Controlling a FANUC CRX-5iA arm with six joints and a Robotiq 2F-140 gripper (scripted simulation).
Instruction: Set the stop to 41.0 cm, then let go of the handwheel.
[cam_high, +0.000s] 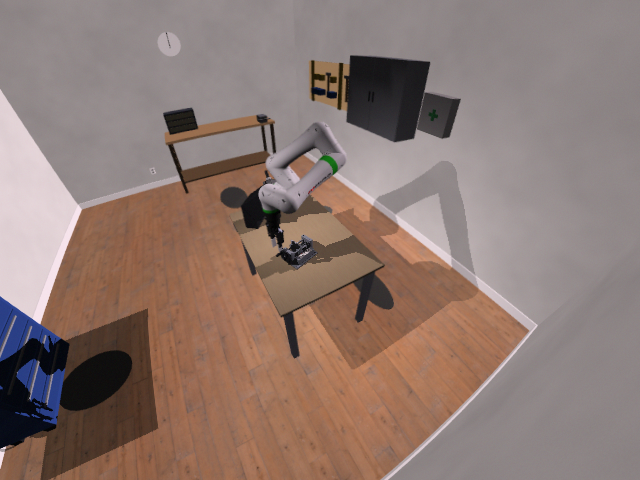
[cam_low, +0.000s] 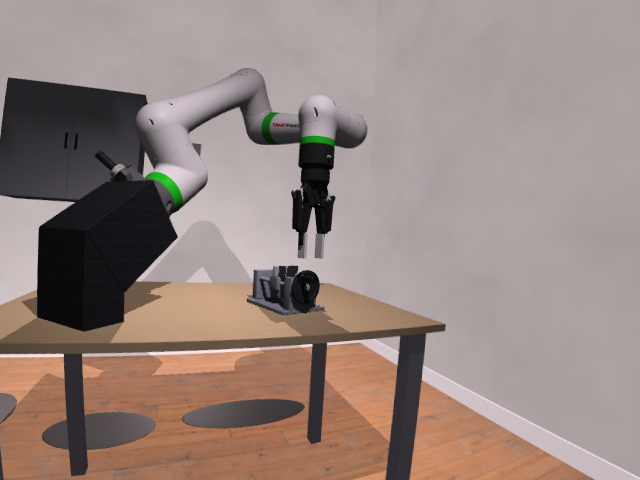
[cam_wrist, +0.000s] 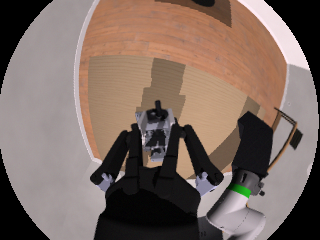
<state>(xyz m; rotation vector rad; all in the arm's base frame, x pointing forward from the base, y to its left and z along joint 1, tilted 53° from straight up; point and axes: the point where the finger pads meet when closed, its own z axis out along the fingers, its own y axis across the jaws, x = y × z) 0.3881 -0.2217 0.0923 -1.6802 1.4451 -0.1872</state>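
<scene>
My hand is 90 mm above the black handwheel and 20 mm to the right of it. From my hand the other things lie so: grey stop (130 mm to the left, 100 mm below, 20 mm behind).
</scene>
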